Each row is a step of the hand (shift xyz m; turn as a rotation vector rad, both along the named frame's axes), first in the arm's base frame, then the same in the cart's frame.
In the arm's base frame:
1: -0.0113 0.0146 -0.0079 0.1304 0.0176 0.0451
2: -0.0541 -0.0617 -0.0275 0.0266 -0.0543 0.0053
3: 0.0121 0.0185 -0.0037 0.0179 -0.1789 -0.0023
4: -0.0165 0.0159 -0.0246 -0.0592 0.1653 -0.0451
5: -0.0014 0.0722 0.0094 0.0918 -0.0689 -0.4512
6: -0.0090 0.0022 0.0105 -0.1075 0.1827 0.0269
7: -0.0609 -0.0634 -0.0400 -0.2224 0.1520 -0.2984
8: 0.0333 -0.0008 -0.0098 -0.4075 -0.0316 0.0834
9: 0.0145 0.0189 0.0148 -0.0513 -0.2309 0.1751
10: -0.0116 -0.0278 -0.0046 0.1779 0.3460 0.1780
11: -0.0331 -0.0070 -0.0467 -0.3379 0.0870 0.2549
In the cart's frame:
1: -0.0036 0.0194 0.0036 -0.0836 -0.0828 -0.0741
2: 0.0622 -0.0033 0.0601 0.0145 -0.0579 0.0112
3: -0.0207 0.0057 -0.0065 0.0888 -0.1403 0.0690
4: -0.0076 0.0266 0.0191 -0.0715 0.1661 -0.0127
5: -0.0365 0.0513 -0.0366 -0.2126 -0.0387 0.4124
6: 0.0095 0.0060 -0.0084 -0.0174 0.1997 -0.0741
7: 0.0628 0.0021 0.0734 -0.0535 0.3079 0.2529
8: -0.0272 -0.0215 0.0023 0.3409 0.2395 0.0215
9: -0.0149 0.0014 -0.0237 0.2411 -0.1595 -0.0551
10: 0.0222 -0.0114 0.0175 -0.2501 0.0995 -0.3325
11: 0.0081 0.0249 0.0514 0.2949 0.2499 -0.1932

